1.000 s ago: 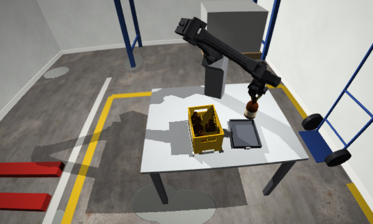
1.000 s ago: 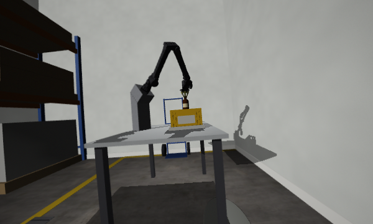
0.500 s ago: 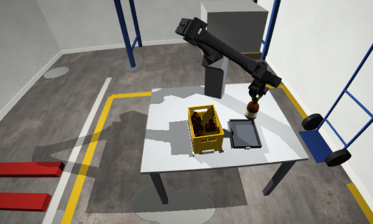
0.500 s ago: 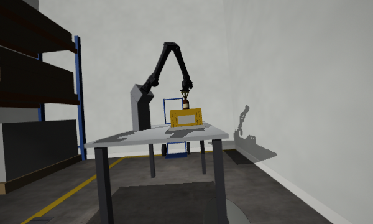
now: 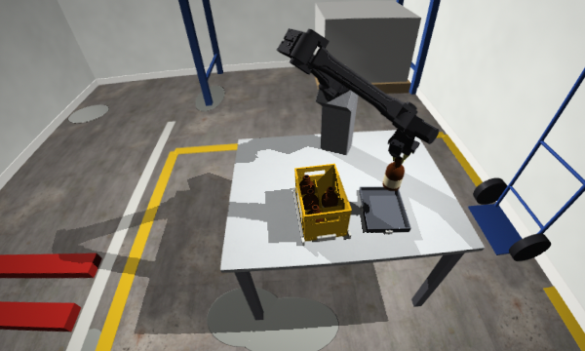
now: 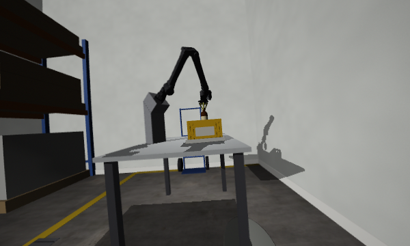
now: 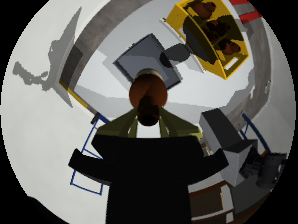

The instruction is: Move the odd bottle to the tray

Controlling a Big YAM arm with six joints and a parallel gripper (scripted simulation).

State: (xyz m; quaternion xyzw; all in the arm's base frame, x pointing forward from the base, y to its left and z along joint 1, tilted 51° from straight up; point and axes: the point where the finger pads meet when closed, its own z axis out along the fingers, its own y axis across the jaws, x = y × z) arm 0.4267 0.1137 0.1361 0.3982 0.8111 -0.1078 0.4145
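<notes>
Right now my hand is 6 cm above the brown bottle. Round my hand: dark tray 29 cm below; crate 27 cm to the right, 22 cm below, 13 cm behind.
</notes>
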